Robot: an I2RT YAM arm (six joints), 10 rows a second.
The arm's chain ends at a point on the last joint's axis. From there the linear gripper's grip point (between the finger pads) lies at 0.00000 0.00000 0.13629 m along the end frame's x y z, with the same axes.
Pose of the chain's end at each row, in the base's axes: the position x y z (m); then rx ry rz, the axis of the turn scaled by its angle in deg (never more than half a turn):
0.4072 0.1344 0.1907 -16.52 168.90 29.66
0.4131 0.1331 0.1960 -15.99 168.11 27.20
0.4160 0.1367 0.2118 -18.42 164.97 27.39
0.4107 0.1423 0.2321 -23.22 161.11 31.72
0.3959 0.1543 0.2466 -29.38 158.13 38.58
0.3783 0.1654 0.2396 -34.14 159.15 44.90
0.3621 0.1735 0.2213 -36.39 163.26 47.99
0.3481 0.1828 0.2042 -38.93 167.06 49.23
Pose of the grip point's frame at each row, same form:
0.4207 0.1820 0.0637 -16.52 168.90 29.66
0.4299 0.1774 0.0682 -15.99 168.11 27.20
0.4384 0.1828 0.0855 -18.42 164.97 27.39
0.4359 0.1969 0.1098 -23.22 161.11 31.72
0.4176 0.2202 0.1293 -29.38 158.13 38.58
0.3886 0.2384 0.1250 -34.14 159.15 44.90
0.3598 0.2468 0.1064 -36.39 163.26 47.99
0.3351 0.2540 0.0887 -38.93 167.06 49.23

